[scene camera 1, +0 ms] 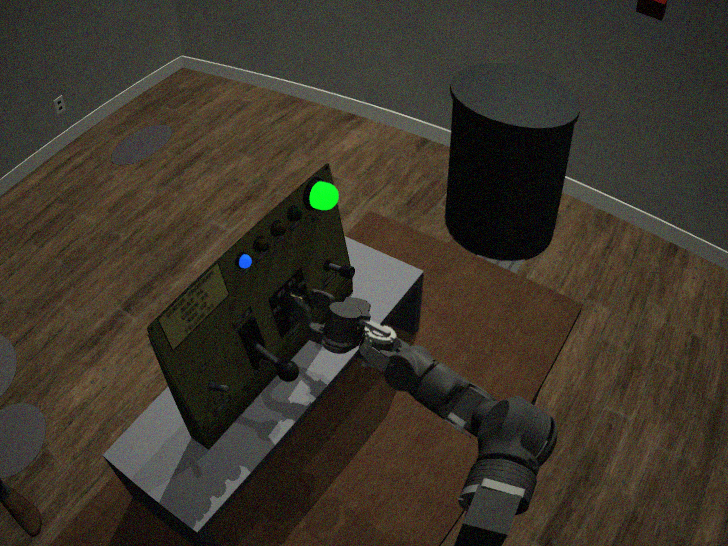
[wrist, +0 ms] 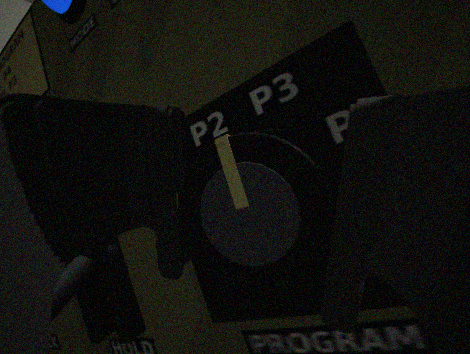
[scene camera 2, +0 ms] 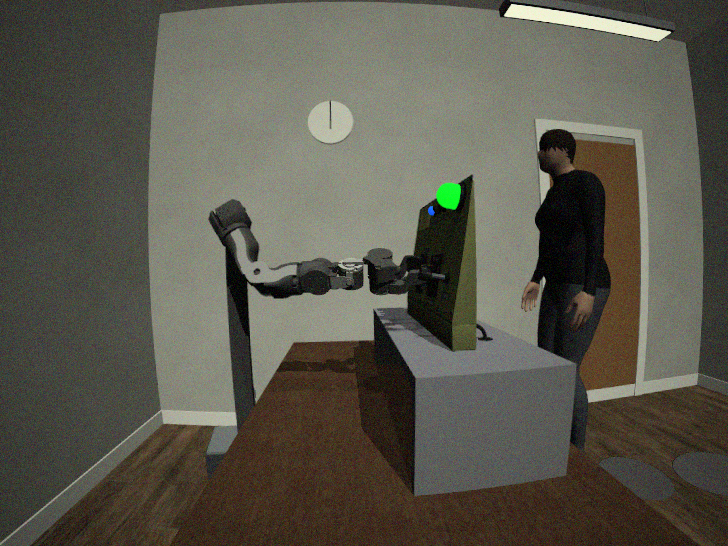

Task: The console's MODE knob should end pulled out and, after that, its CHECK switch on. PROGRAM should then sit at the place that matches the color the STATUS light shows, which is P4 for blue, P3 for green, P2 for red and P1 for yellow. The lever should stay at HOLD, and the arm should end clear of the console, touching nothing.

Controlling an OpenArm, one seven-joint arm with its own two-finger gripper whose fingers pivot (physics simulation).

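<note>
The olive console (scene camera 1: 199, 376) (scene camera 2: 464, 293) stands on a grey block. Its large light (scene camera 1: 324, 195) (scene camera 2: 448, 195) glows green. A small blue light (scene camera 1: 245, 261) (scene camera 2: 431, 210) (wrist: 59, 4) is lit above a MODE label (wrist: 82, 33). My gripper (scene camera 1: 306, 299) (scene camera 2: 419, 273) (wrist: 254, 200) is shut on the round PROGRAM knob (wrist: 255, 235), whose yellow pointer points at P2, slightly toward P3. The lever (scene camera 1: 286, 370) hangs low; the HOLD label (wrist: 132, 347) shows in the wrist view. A dark stub (scene camera 1: 339, 269) (scene camera 2: 436, 276) sticks out at right, a small control (scene camera 1: 218, 386) at lower left; their labels are unreadable.
The grey block (scene camera 1: 141, 440) (scene camera 2: 493, 429) carries the console on a brown surface (scene camera 1: 529, 329) (scene camera 2: 294, 470). A black drum (scene camera 1: 508, 176) stands behind at right. A person (scene camera 2: 570, 235) stands behind the console. The lever's ball sticks out left of my gripper.
</note>
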